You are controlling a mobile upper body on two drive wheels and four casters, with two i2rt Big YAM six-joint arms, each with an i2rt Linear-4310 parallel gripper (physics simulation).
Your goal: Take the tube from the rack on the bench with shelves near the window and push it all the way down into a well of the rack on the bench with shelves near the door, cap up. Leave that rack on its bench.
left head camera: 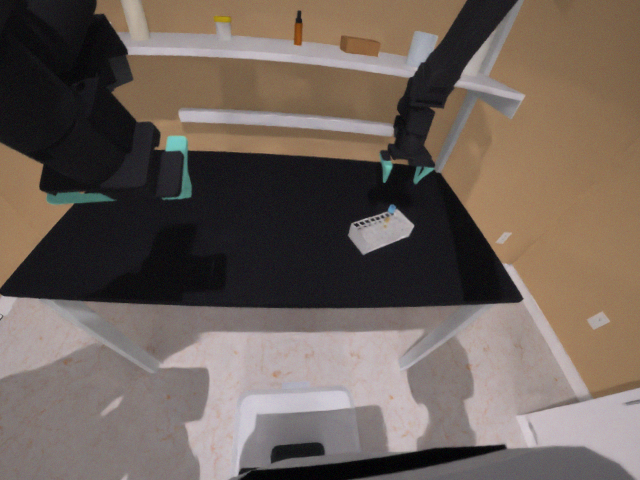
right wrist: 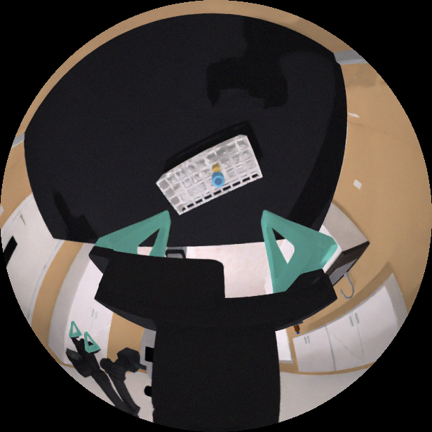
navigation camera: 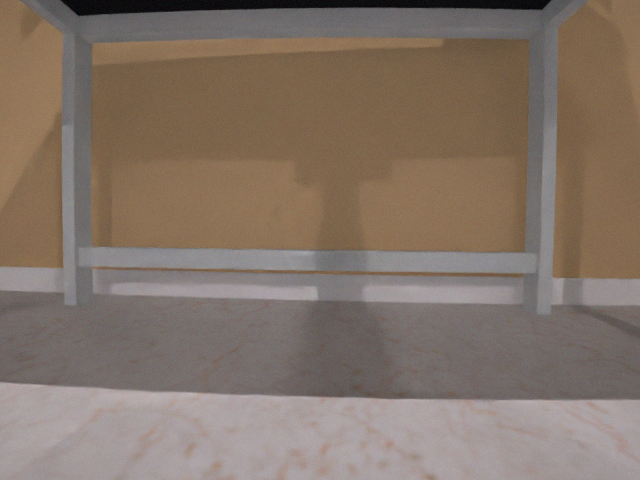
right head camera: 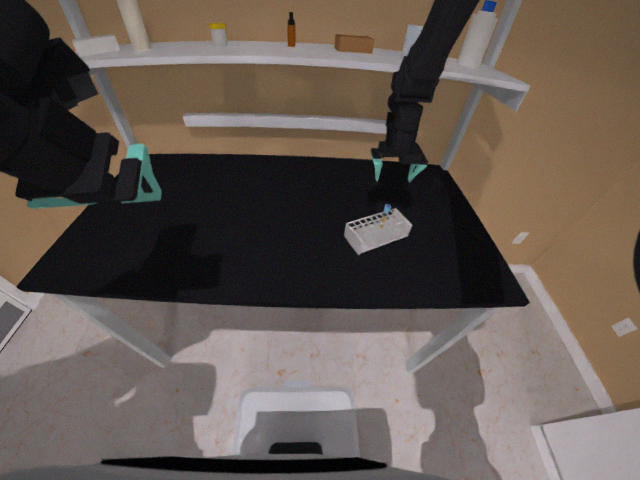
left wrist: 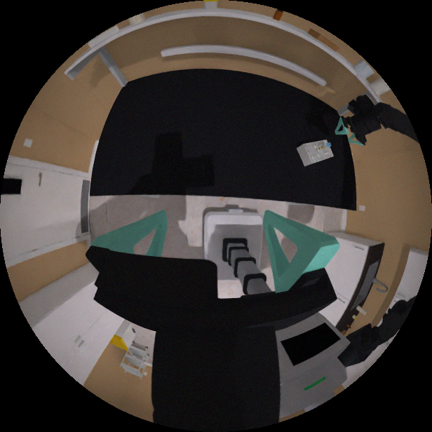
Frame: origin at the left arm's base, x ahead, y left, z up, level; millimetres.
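Seen in the pictures: left gripper, fingertip midpoint: [left head camera: 153, 193] [right head camera: 127, 197]; right gripper, fingertip midpoint: [left head camera: 399, 182] [right head camera: 392, 180].
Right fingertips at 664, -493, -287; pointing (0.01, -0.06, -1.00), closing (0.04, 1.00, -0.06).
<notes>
Pixels of each thing's middle, then the offset from my right fingertips to it, as dx, dy, dz. "*": a spot on its surface instead. Level surfaces: height alone.
- white rack, body centre: [right head camera: 378, 230] [left head camera: 381, 230] -17, +5, -180
- black bench top, its level: dz -208
- tube with a blue cap, surface spot: [right head camera: 387, 207] [left head camera: 392, 208] * -8, -6, -90
- white shelf, its level: dz +249
- brown box, surface spot: [right head camera: 354, 43] [left head camera: 361, 45] * +345, +102, +273
- lower white rail, surface spot: [left head camera: 284, 119] [right head camera: 284, 120] * +462, +335, -27
A white rack [left head camera: 381, 236] [right head camera: 377, 236] [left wrist: 316, 156] [right wrist: 192, 195] stands on the black bench top [left head camera: 279, 232] [right head camera: 279, 232] [left wrist: 235, 125] [right wrist: 110, 110], at its right part in the head views. A tube with a blue cap [left head camera: 391, 208] [right head camera: 387, 207] [left wrist: 328, 144] [right wrist: 218, 179] stands in it, cap up, the cap above the rack's top. Something yellow shows below the cap. My right gripper [left head camera: 400, 181] [right head camera: 393, 180] [right wrist: 215, 215] is open and empty, above and behind the rack, apart from the cap. My left gripper [left head camera: 118, 198] [right head camera: 94, 202] [left wrist: 214, 215] is open and empty, high at the left.
A white shelf [left head camera: 248, 47] [right head camera: 248, 54] above the bench's back holds bottles, jars and a brown box [left head camera: 359, 45] [right head camera: 354, 43]. A lower white rail [left head camera: 284, 119] [right head camera: 284, 122] runs along the wall. Grey bench legs [navigation camera: 77, 170] [navigation camera: 541, 170] stand before the base.
</notes>
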